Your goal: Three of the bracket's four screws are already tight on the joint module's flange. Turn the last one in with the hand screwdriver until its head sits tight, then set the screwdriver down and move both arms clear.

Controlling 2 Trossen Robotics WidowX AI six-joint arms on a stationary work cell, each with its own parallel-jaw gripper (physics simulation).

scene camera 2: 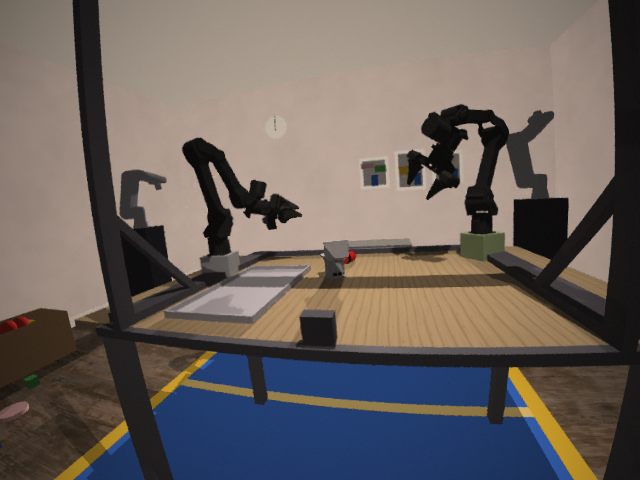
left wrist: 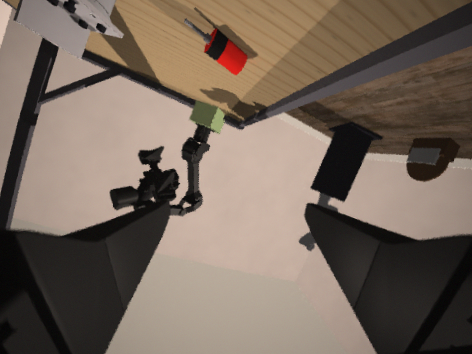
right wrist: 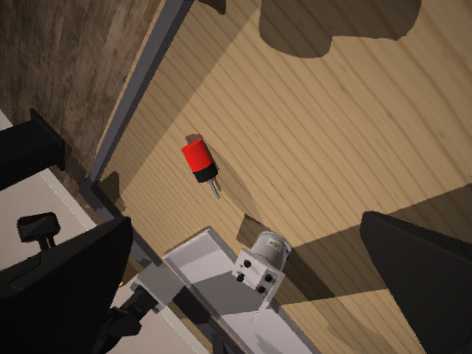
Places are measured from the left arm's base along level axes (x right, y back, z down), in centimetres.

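Where they show: left gripper, between the fingertips: (scene camera 2: 300,211) (left wrist: 239,208) (right wrist: 58,240); right gripper, between the fingertips: (scene camera 2: 417,191) (left wrist: 167,158) (right wrist: 248,225); left arm's base, origin of its link: (scene camera 2: 219,254) (right wrist: 146,296); right arm's base, origin of its link: (scene camera 2: 482,232) (left wrist: 205,127).
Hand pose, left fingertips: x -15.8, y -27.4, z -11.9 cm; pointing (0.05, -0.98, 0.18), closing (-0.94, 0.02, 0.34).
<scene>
Each offset is from my left fingertips to the top centre of the thing.
The hand screwdriver @[dx +9.4, dy -16.0, dz +15.7 cm] (scene camera 2: 351,256) (left wrist: 227,54) (right wrist: 199,159), with its red and black handle, lies on its side on the wooden table, apart from both grippers. The light grey bracket (scene camera 2: 336,249) (left wrist: 55,25) (right wrist: 257,277) is on the grey joint module @[dx +25.5, dy -12.5, dz +12.8 cm] (right wrist: 270,248). Several dark screw heads show on the bracket's face in the right wrist view; how tight each sits is too small to tell. My left gripper (scene camera 2: 299,210) (left wrist: 239,208) is open and empty, raised above the table. My right gripper (scene camera 2: 419,190) (right wrist: 248,225) is open and empty, high above the table on the right.
A shallow grey tray @[dx +34.7, dy +10.2, dz +17.5 cm] (scene camera 2: 206,316) (right wrist: 255,332) lies on the left of the table in the scene view. A dark block @[dx +66.2, dy -11.0, dz +13.4 cm] (scene camera 2: 318,327) stands at the front edge. The left arm stands on a grey base (scene camera 2: 221,263), the right on a green base @[dx +14.1, dy -62.7, dz +10.9 cm] (scene camera 2: 482,245) (left wrist: 207,116). Frame posts rise at the corners.
</scene>
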